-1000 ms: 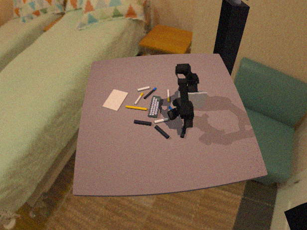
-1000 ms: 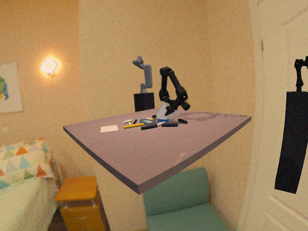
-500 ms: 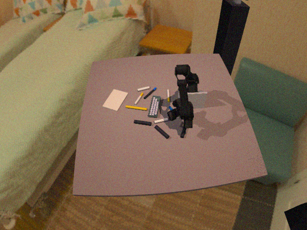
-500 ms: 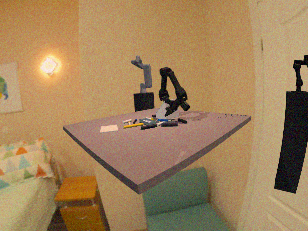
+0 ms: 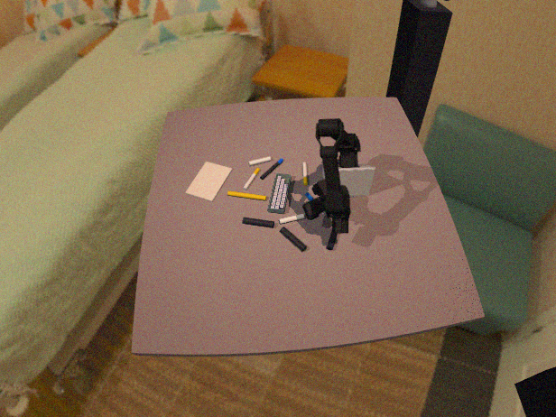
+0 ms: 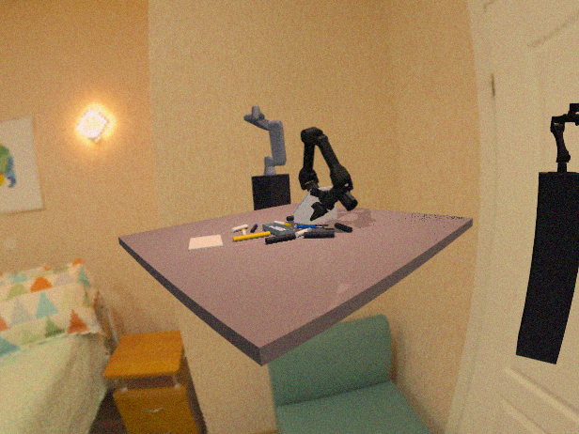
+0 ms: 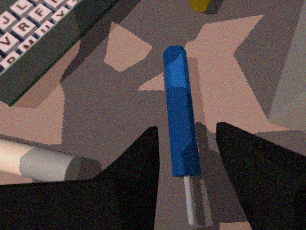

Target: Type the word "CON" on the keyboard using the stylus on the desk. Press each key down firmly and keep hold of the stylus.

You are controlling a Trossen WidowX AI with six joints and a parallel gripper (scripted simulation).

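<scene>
Now: gripper tip 3 cm above the blue stylus and 1 cm to the right of it. From my gripper tip the other things lie so: yellow marker 27 cm ahead, 10 cm to the right, 3 cm below; white card 42 cm ahead, 22 cm to the right, 4 cm below.
</scene>
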